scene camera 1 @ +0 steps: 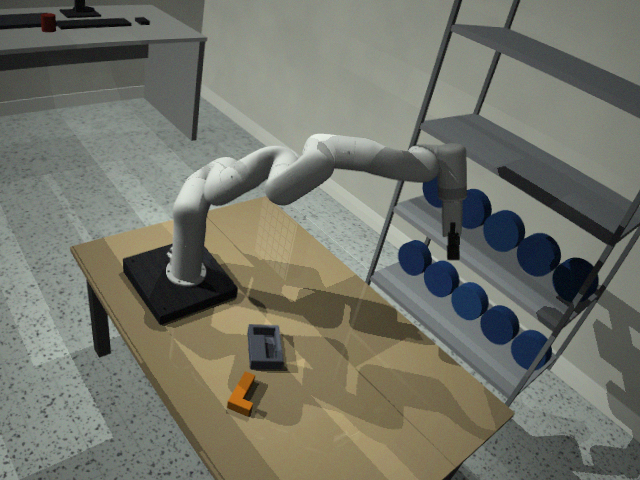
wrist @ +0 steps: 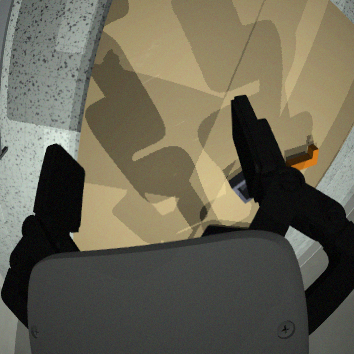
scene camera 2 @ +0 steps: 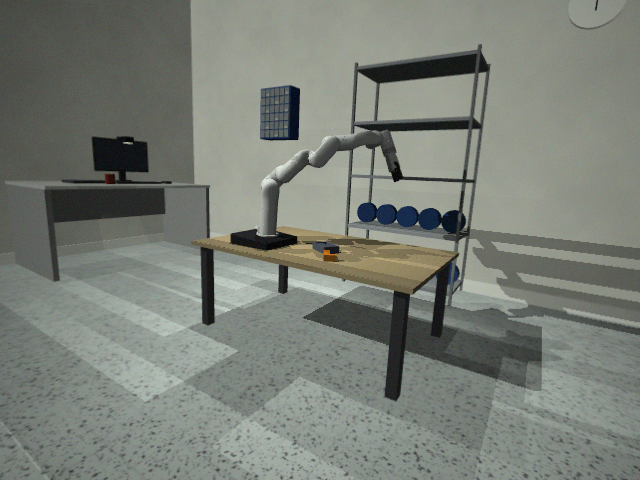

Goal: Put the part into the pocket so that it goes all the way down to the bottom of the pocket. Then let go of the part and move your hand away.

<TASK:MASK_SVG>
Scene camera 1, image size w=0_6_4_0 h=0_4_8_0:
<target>my gripper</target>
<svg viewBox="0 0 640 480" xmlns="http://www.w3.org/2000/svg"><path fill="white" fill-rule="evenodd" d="M438 196L442 200L442 236L448 235L447 260L459 260L463 200L467 196L454 200L442 199Z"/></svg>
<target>orange L-shaped part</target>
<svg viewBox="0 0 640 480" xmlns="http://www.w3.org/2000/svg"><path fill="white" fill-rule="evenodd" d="M245 371L228 400L227 408L248 417L252 411L253 403L245 400L254 383L255 375Z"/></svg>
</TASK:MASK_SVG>
